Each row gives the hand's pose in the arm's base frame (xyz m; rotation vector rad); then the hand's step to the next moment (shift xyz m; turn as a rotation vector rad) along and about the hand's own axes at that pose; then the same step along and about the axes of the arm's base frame.
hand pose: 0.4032 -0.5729 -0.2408 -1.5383 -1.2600 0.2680
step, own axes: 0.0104 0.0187 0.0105 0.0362 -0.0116 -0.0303
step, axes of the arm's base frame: 0.0073 0.0170 -0.0150 0.0301 0.0101 0.0368
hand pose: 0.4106 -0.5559 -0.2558 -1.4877 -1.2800 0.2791
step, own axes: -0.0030 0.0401 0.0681 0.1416 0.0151 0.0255
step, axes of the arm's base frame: -0.0295 0.0431 -0.0594 0.0444 0.1314 0.0411
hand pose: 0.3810 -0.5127 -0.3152 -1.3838 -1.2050 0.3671
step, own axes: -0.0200 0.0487 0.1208 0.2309 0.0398 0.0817
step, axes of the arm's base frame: -0.0843 0.0612 -0.0806 0.0468 0.2397 0.0439
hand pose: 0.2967 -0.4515 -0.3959 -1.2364 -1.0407 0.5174
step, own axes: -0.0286 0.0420 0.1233 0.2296 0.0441 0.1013
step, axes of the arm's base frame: -0.1109 0.0526 -0.0521 0.0302 0.2500 0.0390
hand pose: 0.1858 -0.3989 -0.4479 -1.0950 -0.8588 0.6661
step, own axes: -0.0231 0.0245 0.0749 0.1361 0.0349 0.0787
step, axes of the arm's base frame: -0.0771 0.0249 -0.0134 0.0016 0.1599 0.0187
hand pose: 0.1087 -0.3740 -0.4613 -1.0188 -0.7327 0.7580
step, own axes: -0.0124 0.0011 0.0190 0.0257 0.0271 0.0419
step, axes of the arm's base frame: -0.0224 -0.0011 0.0033 -0.0260 0.0494 -0.0061
